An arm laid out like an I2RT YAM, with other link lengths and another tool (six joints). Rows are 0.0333 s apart.
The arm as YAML. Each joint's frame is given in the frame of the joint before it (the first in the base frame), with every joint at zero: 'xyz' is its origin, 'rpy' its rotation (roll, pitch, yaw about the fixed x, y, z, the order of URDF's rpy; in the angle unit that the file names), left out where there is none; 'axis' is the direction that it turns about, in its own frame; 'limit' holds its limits. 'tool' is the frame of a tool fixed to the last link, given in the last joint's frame.
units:
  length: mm
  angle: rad
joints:
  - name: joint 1
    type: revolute
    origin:
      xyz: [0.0, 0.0, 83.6]
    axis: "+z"
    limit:
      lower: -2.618
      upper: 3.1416
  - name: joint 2
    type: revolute
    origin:
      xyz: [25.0, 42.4, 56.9]
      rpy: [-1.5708, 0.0, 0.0]
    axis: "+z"
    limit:
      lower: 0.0
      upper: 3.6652
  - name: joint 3
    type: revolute
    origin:
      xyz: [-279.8, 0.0, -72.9]
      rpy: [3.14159, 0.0, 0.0]
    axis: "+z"
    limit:
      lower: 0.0
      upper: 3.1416
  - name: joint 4
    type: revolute
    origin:
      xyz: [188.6, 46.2, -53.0]
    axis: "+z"
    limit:
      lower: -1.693
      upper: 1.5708
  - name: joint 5
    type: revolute
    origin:
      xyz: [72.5, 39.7, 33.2]
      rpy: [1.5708, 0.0, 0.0]
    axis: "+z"
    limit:
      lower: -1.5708
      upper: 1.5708
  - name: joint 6
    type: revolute
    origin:
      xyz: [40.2, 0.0, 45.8]
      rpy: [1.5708, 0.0, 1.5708]
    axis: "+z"
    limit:
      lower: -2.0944
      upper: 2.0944
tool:
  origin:
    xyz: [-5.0, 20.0, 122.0]
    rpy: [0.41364, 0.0, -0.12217]
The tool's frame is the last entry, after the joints.
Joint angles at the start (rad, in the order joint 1, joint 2, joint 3, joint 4, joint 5, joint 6):
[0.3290, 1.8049, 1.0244, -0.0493, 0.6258, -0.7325]
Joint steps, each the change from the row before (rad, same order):
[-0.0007, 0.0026, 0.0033, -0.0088, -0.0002, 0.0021]
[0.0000, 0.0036, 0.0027, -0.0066, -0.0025, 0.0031]
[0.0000, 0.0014, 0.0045, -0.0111, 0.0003, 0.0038]
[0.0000, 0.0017, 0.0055, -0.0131, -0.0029, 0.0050]
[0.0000, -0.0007, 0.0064, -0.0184, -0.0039, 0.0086]
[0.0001, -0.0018, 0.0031, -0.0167, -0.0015, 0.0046]
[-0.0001, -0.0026, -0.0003, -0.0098, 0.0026, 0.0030]
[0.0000, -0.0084, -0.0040, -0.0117, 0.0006, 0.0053]
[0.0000, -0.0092, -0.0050, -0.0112, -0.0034, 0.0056]
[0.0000, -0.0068, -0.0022, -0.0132, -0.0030, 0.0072]
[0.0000, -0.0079, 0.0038, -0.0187, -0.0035, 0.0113]
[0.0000, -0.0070, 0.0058, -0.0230, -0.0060, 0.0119]
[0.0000, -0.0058, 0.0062, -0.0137, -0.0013, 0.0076]
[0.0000, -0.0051, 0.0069, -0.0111, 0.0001, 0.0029]
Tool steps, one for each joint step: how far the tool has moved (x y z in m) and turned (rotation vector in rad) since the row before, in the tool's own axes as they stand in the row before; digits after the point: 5 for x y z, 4 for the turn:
[-0.00089, 0.00082, 0.00008, -0.0047, -0.0055, 0.0000]
[-0.00141, 0.00031, 0.00050, -0.0021, -0.0062, 0.0013]
[-0.00061, 0.00049, -0.00027, -0.0045, -0.0046, 0.0011]
[-0.00103, 0.00019, -0.00012, -0.0029, -0.0071, 0.0027]
[-0.00103, 0.00024, -0.00086, -0.0033, -0.0078, 0.0057]
[-0.00117, 0.00092, -0.00133, -0.0053, -0.0084, 0.0012]
[-0.00051, 0.00128, -0.00140, -0.0061, -0.0030, -0.0001]
[-0.00065, 0.00148, -0.00275, -0.0045, -0.0032, 0.0026]
[-0.00114, 0.00116, -0.00270, -0.0014, -0.0053, 0.0040]
[-0.00120, 0.00108, -0.00226, -0.0027, -0.0057, 0.0049]
[-0.00005, 0.00018, -0.00253, -0.0015, -0.0031, 0.0093]
[-0.00058, 0.00012, -0.00250, -0.0017, -0.0069, 0.0097]
[0.00108, -0.00053, -0.00180, -0.0001, 0.0009, 0.0068]
[0.00170, -0.00079, -0.00153, 0.0005, 0.0019, 0.0029]

